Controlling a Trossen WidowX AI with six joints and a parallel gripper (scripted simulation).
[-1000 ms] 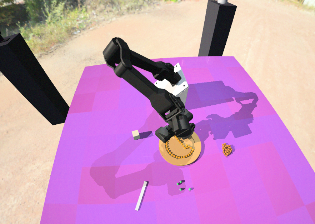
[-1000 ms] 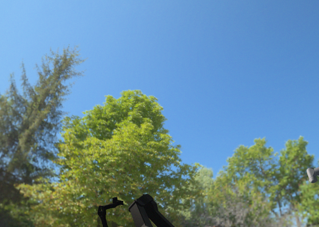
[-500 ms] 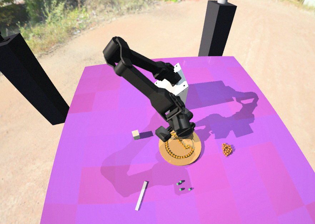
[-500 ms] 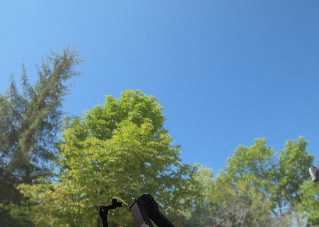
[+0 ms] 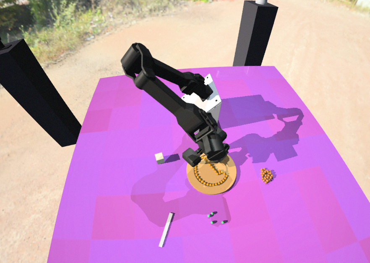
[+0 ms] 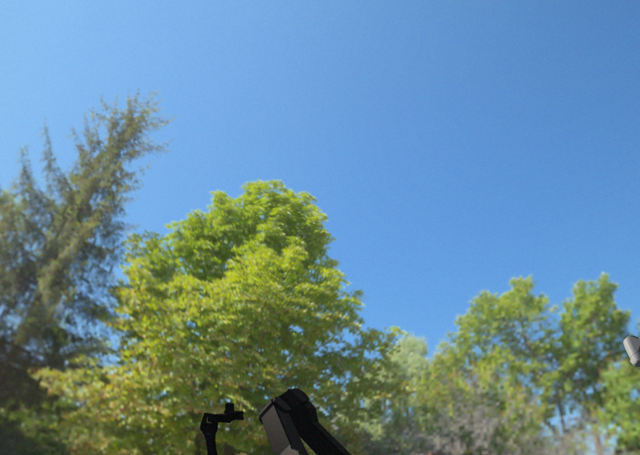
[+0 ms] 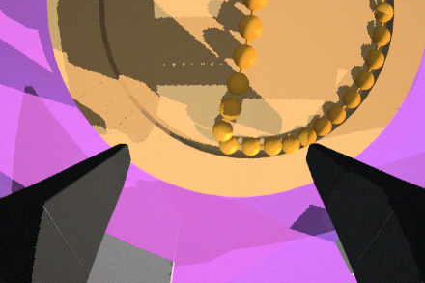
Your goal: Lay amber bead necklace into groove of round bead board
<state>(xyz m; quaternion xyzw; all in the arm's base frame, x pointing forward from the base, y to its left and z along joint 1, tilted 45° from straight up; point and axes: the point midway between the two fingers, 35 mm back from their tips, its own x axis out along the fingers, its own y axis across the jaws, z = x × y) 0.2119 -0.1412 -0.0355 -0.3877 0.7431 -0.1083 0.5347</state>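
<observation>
My gripper tip is 6 cm short of the round tan bead board, 1 cm to the right of it and 1 cm above it. Also, from my gripper tip: small cream cube: 18 cm to the right, 4 cm behind; white bar: 23 cm ahead, 21 cm to the right, 2 cm below.
</observation>
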